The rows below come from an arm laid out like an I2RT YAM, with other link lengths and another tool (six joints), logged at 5 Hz.
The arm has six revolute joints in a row. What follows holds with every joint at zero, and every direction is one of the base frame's. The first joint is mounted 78.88 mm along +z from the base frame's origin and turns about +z. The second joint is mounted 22.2 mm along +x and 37.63 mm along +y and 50.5 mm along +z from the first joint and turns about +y. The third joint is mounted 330 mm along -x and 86 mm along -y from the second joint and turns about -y. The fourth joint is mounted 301.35 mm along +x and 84.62 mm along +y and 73.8 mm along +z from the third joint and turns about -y. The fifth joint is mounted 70.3 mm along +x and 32.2 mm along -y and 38.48 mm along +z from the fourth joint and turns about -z. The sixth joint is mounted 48.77 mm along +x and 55.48 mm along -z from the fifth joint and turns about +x. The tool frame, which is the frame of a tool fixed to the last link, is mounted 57 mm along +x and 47 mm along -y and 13 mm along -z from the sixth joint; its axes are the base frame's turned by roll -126.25, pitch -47.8 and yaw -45.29 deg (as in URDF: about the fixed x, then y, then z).
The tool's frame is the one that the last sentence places.
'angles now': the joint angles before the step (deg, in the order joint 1, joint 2, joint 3, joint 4, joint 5, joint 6). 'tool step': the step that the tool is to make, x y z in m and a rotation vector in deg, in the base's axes. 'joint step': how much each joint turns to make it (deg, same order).
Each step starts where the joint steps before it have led.
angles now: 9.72, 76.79, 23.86, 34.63, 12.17, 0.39
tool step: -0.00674, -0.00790, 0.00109, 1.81, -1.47, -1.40
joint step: -1.35, -1.70, -1.42, 1.14, -0.43, 1.53
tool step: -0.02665, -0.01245, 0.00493, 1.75, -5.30, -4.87
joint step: -0.50, -5.56, -5.06, 4.49, 3.99, 2.10
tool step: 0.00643, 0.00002, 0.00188, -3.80, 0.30, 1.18
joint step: -0.13, 1.76, 0.48, 1.54, -0.52, -4.06
